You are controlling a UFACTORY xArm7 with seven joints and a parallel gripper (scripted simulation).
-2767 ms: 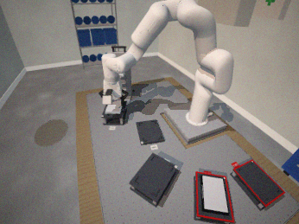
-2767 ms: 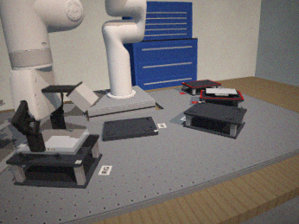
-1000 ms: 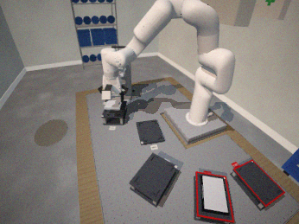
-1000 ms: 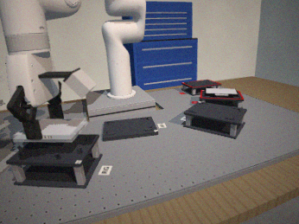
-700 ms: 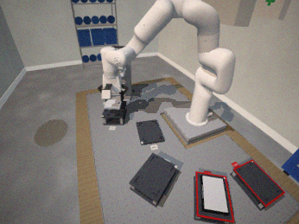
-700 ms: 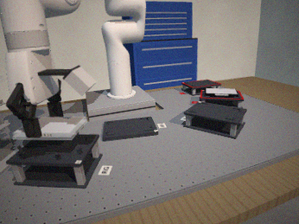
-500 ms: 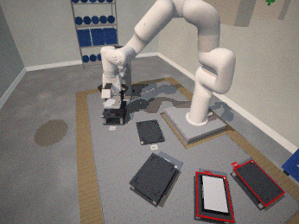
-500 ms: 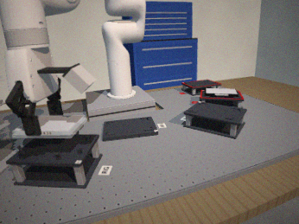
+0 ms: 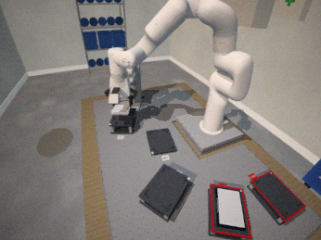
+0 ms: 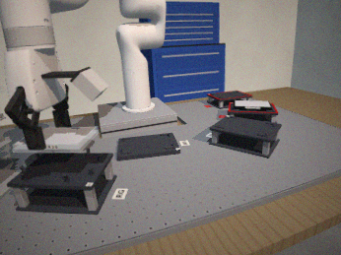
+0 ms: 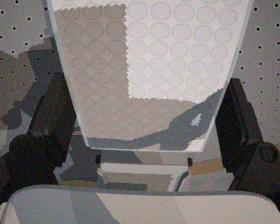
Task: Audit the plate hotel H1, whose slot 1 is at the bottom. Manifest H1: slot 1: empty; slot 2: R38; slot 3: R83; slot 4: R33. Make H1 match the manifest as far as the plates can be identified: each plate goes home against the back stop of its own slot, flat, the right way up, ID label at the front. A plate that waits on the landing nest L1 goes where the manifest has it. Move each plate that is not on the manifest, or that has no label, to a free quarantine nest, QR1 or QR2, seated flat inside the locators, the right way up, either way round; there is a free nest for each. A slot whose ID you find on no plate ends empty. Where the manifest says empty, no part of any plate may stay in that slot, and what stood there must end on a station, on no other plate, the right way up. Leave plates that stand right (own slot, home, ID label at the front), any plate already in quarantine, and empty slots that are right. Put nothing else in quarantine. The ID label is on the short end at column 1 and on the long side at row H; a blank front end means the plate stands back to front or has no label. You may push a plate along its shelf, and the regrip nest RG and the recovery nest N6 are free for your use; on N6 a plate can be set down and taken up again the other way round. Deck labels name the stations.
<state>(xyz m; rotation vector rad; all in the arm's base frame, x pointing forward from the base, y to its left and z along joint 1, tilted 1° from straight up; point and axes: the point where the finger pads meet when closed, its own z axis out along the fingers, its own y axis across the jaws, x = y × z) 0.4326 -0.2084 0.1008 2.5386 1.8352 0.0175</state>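
Right now my hand is 10 mm to the right of the raised regrip nest RG and 80 mm above it. Also, from my hand: white well plate: 10 mm to the left, 10 mm below; then plate labelled R83: 50 mm behind, 160 mm to the right, 80 mm above; then RG label: 40 mm ahead, 110 mm to the left, 130 mm below.
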